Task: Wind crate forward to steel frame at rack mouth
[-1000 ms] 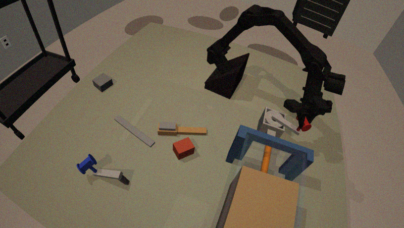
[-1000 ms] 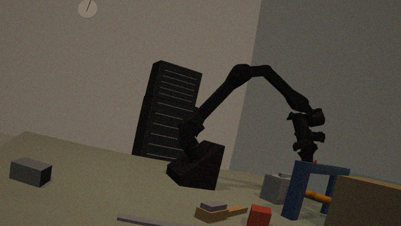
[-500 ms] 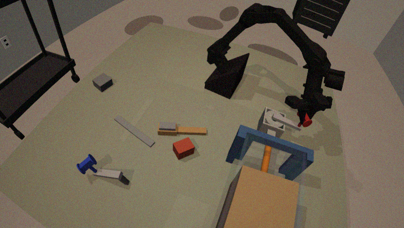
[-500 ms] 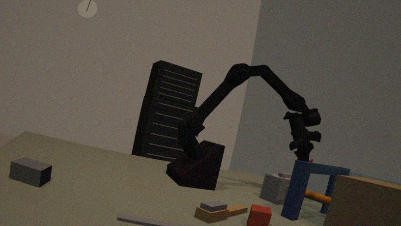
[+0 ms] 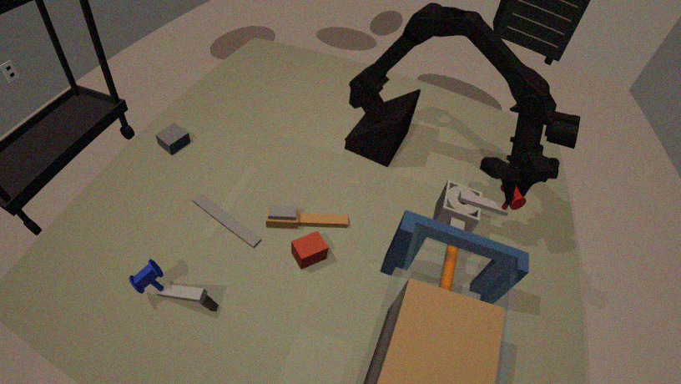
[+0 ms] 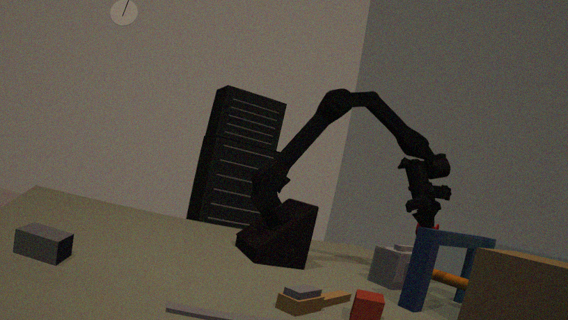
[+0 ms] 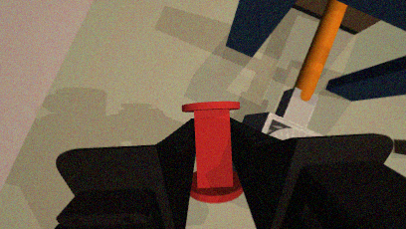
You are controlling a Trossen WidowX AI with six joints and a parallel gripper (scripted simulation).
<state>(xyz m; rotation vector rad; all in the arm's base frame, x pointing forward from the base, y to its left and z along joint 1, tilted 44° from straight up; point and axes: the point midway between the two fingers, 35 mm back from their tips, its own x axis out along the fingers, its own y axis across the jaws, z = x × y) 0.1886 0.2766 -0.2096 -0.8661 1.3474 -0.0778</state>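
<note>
Now: gripper tip 40 mm to the left of the red-knobbed winch handle, 30 mm above it and 10 mm past it. Also, from my gripper tip: grey winch 110 mm to the right, 100 mm below, 20 mm behind; then red knob 10 mm to the right, 10 mm behind; then brown crate 410 mm ahead, 120 mm to the right, 90 mm below.
</note>
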